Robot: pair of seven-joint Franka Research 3 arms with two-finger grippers.
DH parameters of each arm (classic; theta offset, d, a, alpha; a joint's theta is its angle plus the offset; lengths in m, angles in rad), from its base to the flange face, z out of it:
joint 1: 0 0.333 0 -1.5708
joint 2: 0 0 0 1.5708
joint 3: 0 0.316 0.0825 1.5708
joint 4: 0 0 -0.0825 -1.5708
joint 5: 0 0.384 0 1.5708
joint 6: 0 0 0.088 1.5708
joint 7: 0 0.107 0 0
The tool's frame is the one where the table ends.
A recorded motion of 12 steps. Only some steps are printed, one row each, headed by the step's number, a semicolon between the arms.
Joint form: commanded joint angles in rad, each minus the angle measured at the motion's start. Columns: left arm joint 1, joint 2, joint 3, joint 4, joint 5, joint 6, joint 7; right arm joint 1, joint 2, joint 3, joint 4, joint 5, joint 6, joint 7.
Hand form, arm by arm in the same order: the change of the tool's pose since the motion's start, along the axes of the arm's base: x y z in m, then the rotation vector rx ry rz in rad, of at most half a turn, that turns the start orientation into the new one. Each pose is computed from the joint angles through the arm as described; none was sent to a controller.
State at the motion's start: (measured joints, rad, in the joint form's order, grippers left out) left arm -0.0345 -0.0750 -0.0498 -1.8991 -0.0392 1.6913 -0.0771; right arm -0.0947 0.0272 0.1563 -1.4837 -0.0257 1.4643 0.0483
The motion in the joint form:
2: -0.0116 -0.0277 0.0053 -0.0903 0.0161 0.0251 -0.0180; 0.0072 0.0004 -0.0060 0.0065 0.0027 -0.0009 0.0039
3: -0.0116 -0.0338 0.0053 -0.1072 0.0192 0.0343 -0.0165; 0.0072 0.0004 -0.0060 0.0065 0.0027 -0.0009 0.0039
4: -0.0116 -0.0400 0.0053 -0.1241 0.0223 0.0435 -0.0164; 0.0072 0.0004 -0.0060 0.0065 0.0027 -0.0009 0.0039
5: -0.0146 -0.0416 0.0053 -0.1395 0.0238 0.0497 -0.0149; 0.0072 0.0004 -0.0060 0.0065 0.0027 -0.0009 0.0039
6: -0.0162 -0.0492 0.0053 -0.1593 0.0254 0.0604 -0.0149; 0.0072 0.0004 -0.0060 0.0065 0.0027 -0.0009 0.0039
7: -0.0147 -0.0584 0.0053 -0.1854 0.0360 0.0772 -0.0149; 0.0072 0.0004 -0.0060 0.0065 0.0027 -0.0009 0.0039
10: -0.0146 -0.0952 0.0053 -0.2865 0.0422 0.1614 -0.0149; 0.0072 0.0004 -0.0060 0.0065 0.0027 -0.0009 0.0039
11: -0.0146 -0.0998 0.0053 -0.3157 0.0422 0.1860 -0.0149; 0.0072 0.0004 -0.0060 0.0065 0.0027 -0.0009 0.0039
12: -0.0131 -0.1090 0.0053 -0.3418 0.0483 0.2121 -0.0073; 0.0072 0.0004 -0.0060 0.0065 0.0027 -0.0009 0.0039
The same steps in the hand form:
2: -0.0153 -0.0003 -0.0257 0.0225 0.0362 0.0080; 0.0000 0.0010 0.0027 0.0027 -0.0051 -0.0026
3: -0.0179 0.0002 -0.0298 0.0257 0.0375 0.0058; 0.0000 0.0010 0.0027 0.0027 -0.0051 -0.0026
4: -0.0205 0.0008 -0.0337 0.0290 0.0387 0.0049; 0.0000 0.0010 0.0027 0.0027 -0.0051 -0.0026
5: -0.0228 -0.0004 -0.0396 0.0311 0.0460 0.0000; 0.0000 0.0010 0.0027 0.0027 -0.0051 -0.0026
6: -0.0262 -0.0007 -0.0441 0.0332 0.0473 -0.0019; 0.0000 0.0010 0.0027 0.0027 -0.0051 -0.0026
7: -0.0301 0.0014 -0.0503 0.0435 0.0465 -0.0038; 0.0000 0.0010 0.0027 0.0027 -0.0051 -0.0026
10: -0.0445 0.0034 -0.0724 0.0490 0.0260 -0.0055; 0.0000 0.0010 0.0027 0.0027 -0.0051 -0.0026
11: -0.0484 0.0038 -0.0817 0.0492 0.0260 -0.0056; 0.0000 0.0010 0.0027 0.0027 -0.0051 -0.0026
12: -0.0519 0.0053 -0.0872 0.0530 0.0163 -0.0142; 0.0000 0.0010 0.0027 0.0027 -0.0051 -0.0026

